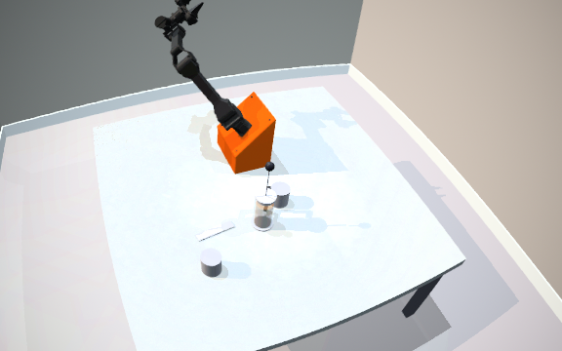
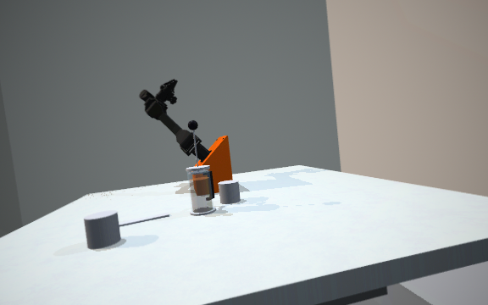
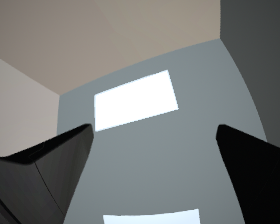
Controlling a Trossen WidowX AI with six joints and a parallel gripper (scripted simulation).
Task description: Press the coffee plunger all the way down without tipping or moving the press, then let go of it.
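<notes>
The glass coffee press lies 790 mm ahead of my gripper tip, 480 mm below it and 60 mm to the right of it.
</notes>
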